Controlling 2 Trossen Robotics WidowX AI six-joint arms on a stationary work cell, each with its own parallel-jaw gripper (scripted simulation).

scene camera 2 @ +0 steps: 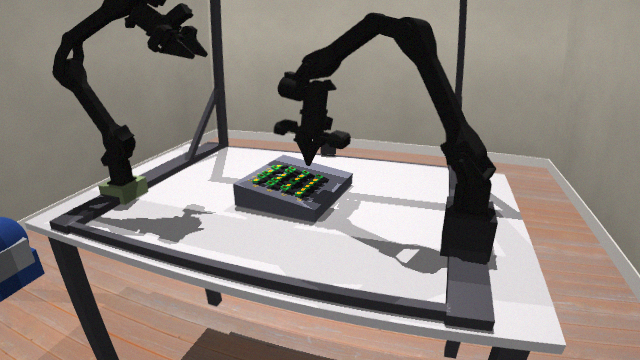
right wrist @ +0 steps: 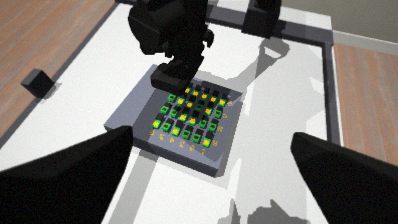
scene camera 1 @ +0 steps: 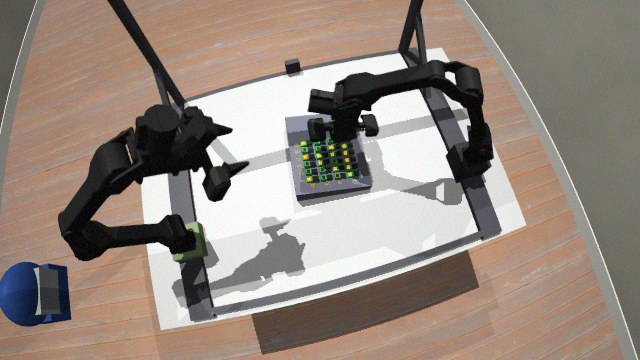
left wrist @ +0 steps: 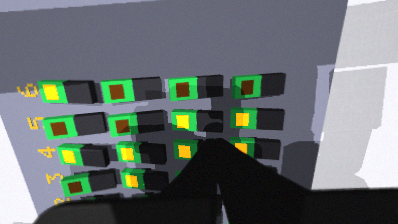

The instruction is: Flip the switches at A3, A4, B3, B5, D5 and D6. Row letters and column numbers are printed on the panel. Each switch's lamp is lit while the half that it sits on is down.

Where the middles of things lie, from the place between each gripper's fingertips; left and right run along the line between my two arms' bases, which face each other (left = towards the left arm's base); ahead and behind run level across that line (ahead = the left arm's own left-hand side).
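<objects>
The switch D5 (left wrist: 246, 118) has my left gripper 7 cm above it and 2 cm to the right of it. From that left hand, the switch D6 (left wrist: 245, 86) is 3 cm to the left, 2 cm behind and 7 cm below. The switch B5 (left wrist: 124, 124) is 6 cm to the right of my left hand, 1 cm behind it and 6 cm below it, while the switch B3 (left wrist: 132, 178) is 6 cm to the right of the same hand, 4 cm ahead of it and 6 cm below it. Going by their middles, the switch B3 and the switch B5 are nearer to my left gripper than to my right hand.
My right hand is 330 mm above the switch A3 (left wrist: 72, 185), 170 mm to the right of it and 60 mm past it. Counting from my right hand, I find the switch A4 (left wrist: 72, 154) 170 mm to the left, 80 mm behind and 330 mm below. The switch B3 is 210 mm to the left of my right hand, 50 mm behind it and 330 mm below it, and the switch B5 is 220 mm to the left of that hand, 100 mm behind it and 330 mm below it.
</objects>
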